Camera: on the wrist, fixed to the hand. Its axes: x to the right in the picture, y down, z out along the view.
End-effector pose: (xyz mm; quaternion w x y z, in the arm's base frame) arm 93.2 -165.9 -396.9 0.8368 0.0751 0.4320 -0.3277
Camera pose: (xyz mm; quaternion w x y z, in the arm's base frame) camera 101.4 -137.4 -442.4 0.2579 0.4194 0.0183 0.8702
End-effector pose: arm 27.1 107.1 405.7 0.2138 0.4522 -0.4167 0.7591
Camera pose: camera -26.6 114.7 403.7 0.6926 0.5189 0.4517 -0.2168
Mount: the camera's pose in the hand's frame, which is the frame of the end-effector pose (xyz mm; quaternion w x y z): 24.7 34.3 -34.1 0.0299 0.0503 -0.1067 -0.9926
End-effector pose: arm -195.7 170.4 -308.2 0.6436 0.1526 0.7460 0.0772
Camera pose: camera -227.9 213.5 -315.2 0.1678 -0.6953 0.1090 -0.6903
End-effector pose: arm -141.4 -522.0 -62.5 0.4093 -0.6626 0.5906 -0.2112
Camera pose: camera -183.1 -554.5 -75.1 0.1011 0.6080 0.6943 0.3716
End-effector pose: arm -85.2 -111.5 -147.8 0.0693 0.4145 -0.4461 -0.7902
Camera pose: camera -85.7 -165.7 -145.1 0.8507 -0.3743 -0.3509 0.1142
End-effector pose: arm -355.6 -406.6 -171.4 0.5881 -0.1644 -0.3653 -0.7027
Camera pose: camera -322.6 -449.6 -167.3 0.7106 -0.3123 0.2722 0.5688
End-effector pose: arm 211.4 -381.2 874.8 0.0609 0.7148 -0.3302 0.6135
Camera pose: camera 164.8 -400.8 894.7 0.5396 0.4176 0.7240 -0.1018
